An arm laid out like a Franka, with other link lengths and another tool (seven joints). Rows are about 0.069 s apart.
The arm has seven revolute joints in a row. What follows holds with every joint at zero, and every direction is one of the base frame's. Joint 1 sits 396.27 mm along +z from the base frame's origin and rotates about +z. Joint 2 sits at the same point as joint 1 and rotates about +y. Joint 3 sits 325.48 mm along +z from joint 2 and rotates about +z. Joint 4 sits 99.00 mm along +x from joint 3 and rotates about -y. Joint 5 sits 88.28 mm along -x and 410.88 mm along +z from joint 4 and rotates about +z. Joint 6 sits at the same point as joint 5 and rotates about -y. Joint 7 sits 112.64 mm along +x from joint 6 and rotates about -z. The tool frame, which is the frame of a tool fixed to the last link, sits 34.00 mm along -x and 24.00 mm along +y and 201.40 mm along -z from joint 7; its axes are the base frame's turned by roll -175.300, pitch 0.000 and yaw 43.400 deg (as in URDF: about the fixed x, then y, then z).
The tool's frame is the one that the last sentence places.
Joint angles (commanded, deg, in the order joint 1, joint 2, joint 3, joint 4, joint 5, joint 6, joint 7), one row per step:
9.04, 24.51, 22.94, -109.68, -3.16, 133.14, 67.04
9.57, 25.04, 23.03, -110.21, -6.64, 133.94, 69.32
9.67, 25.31, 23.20, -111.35, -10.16, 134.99, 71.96
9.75, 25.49, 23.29, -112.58, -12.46, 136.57, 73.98
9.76, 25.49, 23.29, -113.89, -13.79, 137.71, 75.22
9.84, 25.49, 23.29, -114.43, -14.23, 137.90, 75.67
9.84, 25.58, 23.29, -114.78, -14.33, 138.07, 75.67
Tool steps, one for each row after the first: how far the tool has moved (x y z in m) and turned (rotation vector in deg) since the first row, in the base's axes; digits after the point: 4 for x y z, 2 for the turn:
-0.0049, 0.0028, -0.0105, -1.97, -1.09, 0.69
-0.0101, 0.0014, -0.0221, -3.92, -2.16, 0.85
-0.0146, 0.0013, -0.0315, -4.80, -3.15, 0.75
-0.0204, -0.0006, -0.0401, -5.41, -3.49, 0.69
-0.0241, -0.0012, -0.0441, -5.78, -3.37, 0.75
-0.0266, -0.0020, -0.0475, -5.90, -3.16, 0.90

